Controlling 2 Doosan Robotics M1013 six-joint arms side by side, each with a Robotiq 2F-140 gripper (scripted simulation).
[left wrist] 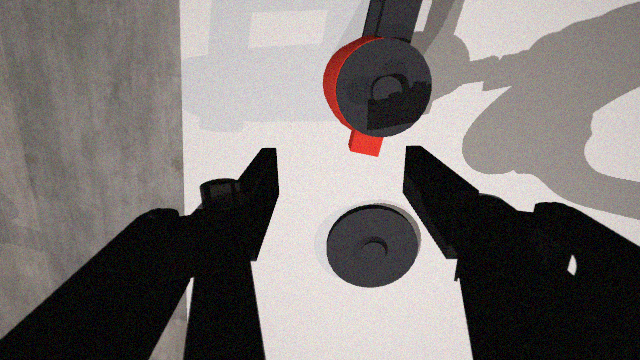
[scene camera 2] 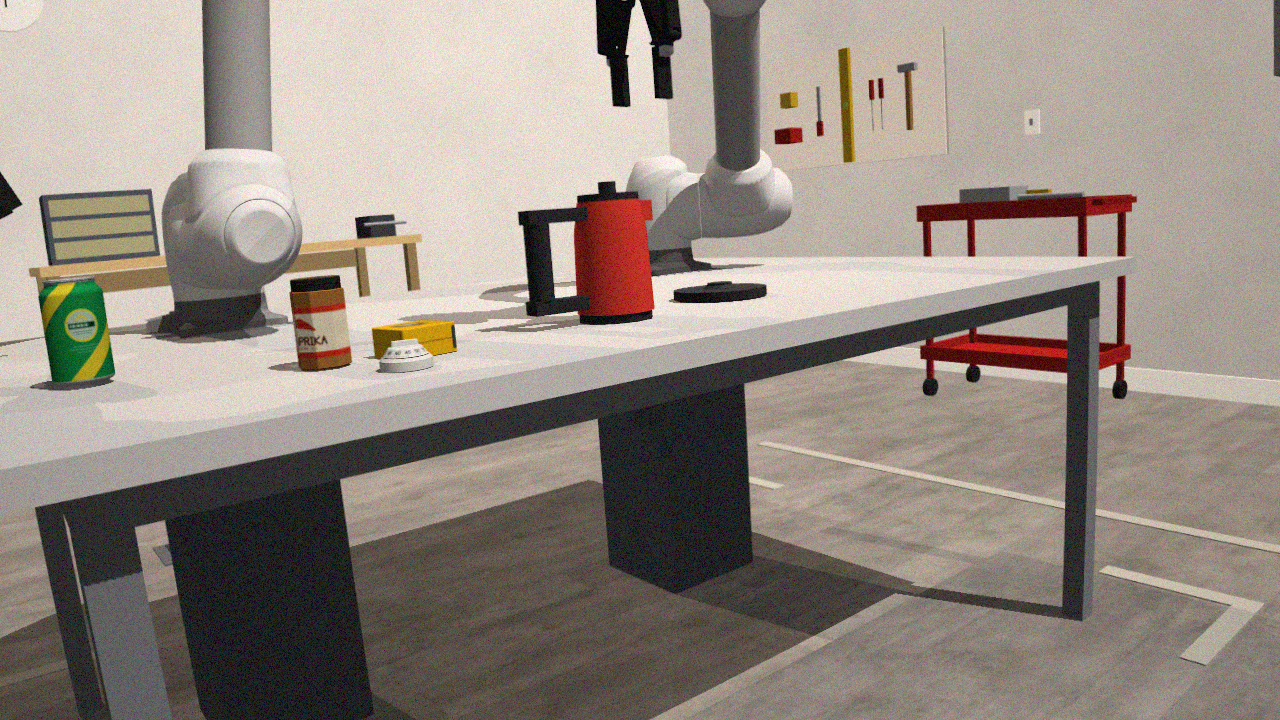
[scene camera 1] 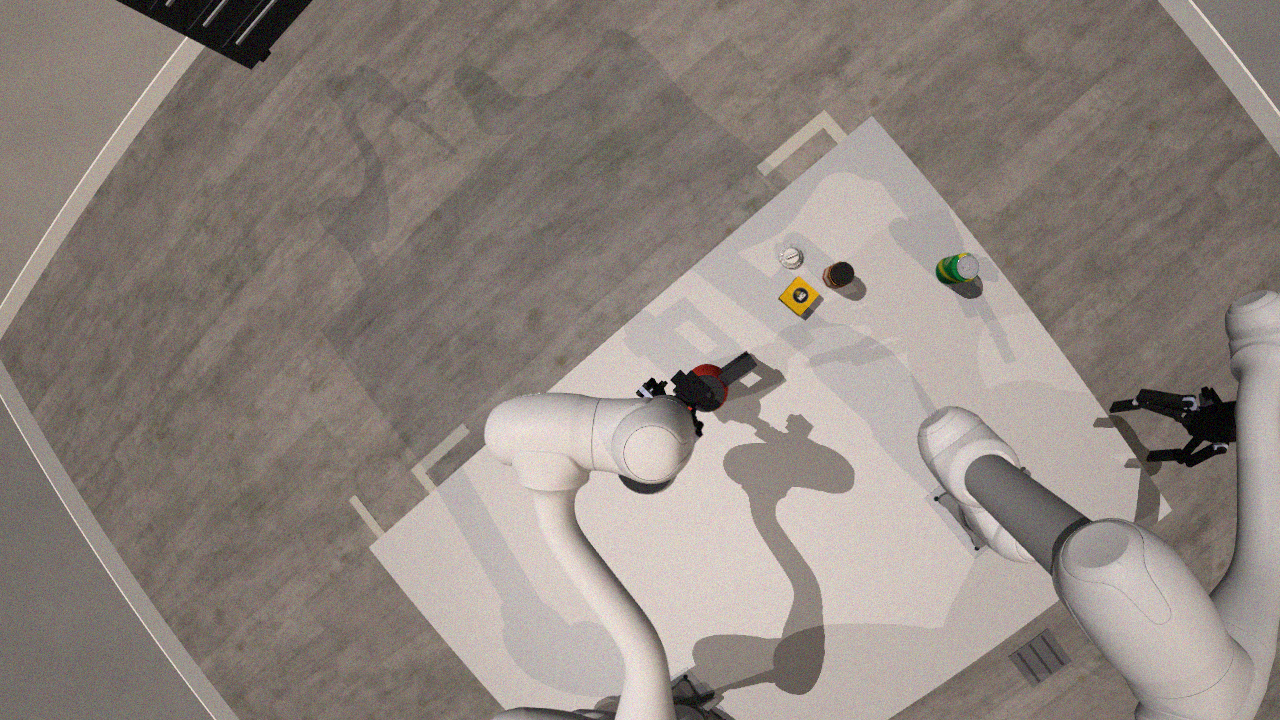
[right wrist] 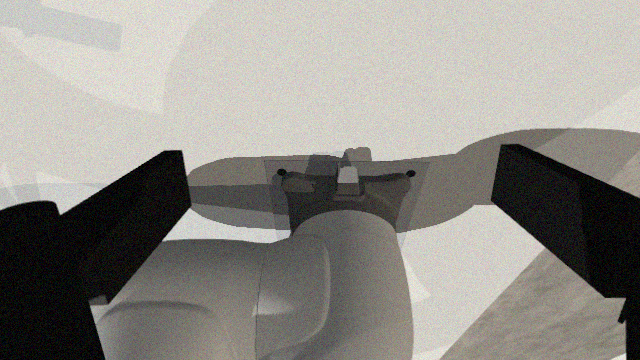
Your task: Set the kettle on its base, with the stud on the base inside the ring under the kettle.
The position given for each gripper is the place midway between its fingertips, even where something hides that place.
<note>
In view: the left gripper (scene camera 2: 642, 102), the right gripper (scene camera 1: 1131, 432) and a round black base (scene camera 2: 722, 291).
The round black base is seen too in the left wrist view (left wrist: 370, 246). The left gripper shows as well in the left wrist view (left wrist: 340, 170). The right gripper also shows in the right wrist view (right wrist: 340, 176).
</note>
